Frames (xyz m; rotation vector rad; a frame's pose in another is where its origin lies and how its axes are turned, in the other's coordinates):
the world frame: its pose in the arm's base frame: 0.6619 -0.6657 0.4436 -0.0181 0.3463 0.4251
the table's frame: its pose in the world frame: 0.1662 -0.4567 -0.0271 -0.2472 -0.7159 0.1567
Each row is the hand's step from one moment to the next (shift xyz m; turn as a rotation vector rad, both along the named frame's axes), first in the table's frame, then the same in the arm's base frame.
Working: the table's frame: its pose in the arm's base frame: 0.9809 -1.0178 0.3378 -0.0777 -0.4137 0.5965

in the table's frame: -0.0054 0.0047 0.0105 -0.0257 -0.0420 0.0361
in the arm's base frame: -0.0107 0.0004 0.0068 -0.0114 -0.0508 0.0318
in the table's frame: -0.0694 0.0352 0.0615 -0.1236 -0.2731 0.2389
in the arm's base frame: -0.0952 -0.0127 0.0249 -0.0434 -0.3063 0.2263
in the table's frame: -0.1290 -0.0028 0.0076 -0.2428 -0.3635 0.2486
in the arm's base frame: -0.0980 -0.0750 -0.0384 -0.0886 -0.4483 0.2098
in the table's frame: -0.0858 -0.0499 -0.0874 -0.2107 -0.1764 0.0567
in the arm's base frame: -0.0028 -0.0852 -0.1011 -0.0869 -0.2666 0.0103
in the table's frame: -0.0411 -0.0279 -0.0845 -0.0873 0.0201 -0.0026
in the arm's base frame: 0.0178 -0.0421 -0.0867 -0.0749 -0.0322 -0.0372
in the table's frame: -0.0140 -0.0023 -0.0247 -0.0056 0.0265 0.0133
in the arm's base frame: 0.0006 -0.0086 -0.0272 -0.0235 0.0182 0.0052
